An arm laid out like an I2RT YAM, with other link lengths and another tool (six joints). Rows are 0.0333 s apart.
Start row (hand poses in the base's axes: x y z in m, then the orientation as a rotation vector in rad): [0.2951, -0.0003, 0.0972, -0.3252, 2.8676, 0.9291]
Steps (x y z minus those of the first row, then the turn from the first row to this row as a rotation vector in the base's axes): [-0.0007, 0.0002, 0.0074, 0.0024, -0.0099, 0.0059]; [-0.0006, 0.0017, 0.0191, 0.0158, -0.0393, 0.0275]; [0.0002, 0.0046, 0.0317, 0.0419, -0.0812, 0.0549]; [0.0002, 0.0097, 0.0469, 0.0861, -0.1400, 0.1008]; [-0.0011, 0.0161, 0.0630, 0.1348, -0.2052, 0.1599]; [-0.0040, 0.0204, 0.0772, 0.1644, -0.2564, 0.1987]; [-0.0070, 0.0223, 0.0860, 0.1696, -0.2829, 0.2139]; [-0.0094, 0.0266, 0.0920, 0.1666, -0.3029, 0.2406]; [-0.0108, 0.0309, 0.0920, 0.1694, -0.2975, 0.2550]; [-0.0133, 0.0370, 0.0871, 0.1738, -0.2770, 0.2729]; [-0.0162, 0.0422, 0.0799, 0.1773, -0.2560, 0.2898]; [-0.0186, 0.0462, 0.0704, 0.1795, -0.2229, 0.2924]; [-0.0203, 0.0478, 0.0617, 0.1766, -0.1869, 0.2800]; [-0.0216, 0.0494, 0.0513, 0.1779, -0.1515, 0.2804]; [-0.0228, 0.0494, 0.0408, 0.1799, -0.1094, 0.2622]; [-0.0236, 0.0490, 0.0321, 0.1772, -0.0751, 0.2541]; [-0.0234, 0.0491, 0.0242, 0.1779, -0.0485, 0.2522]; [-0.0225, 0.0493, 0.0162, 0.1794, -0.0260, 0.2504]
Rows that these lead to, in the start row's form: [0.2944, -0.0001, 0.1046, -0.3373, 2.8579, 0.9292]; [0.2945, 0.0014, 0.1163, -0.3780, 2.8257, 0.9387]; [0.2953, 0.0043, 0.1289, -0.4293, 2.7747, 0.9606]; [0.2953, 0.0094, 0.1441, -0.5090, 2.6972, 1.0006]; [0.2940, 0.0158, 0.1602, -0.6054, 2.6084, 1.0425]; [0.2911, 0.0201, 0.1744, -0.6688, 2.5421, 1.0610]; [0.2881, 0.0220, 0.1832, -0.6953, 2.5138, 1.0566]; [0.2857, 0.0263, 0.1892, -0.7367, 2.4952, 1.0461]; [0.2843, 0.0306, 0.1892, -0.7550, 2.4970, 1.0539]; [0.2818, 0.0367, 0.1843, -0.7749, 2.5111, 1.0715]; [0.2789, 0.0419, 0.1771, -0.7936, 2.5260, 1.0883]; [0.2765, 0.0459, 0.1676, -0.7902, 2.5544, 1.1080]; [0.2748, 0.0475, 0.1589, -0.7654, 2.5903, 1.1209]; [0.2735, 0.0491, 0.1485, -0.7579, 2.6214, 1.1406]; [0.2723, 0.0491, 0.1380, -0.7216, 2.6599, 1.1625]; [0.2715, 0.0487, 0.1293, -0.7016, 2.6932, 1.1754]; [0.2717, 0.0488, 0.1214, -0.6919, 2.7167, 1.1898]; [0.2726, 0.0490, 0.1134, -0.6831, 2.7360, 1.2032]
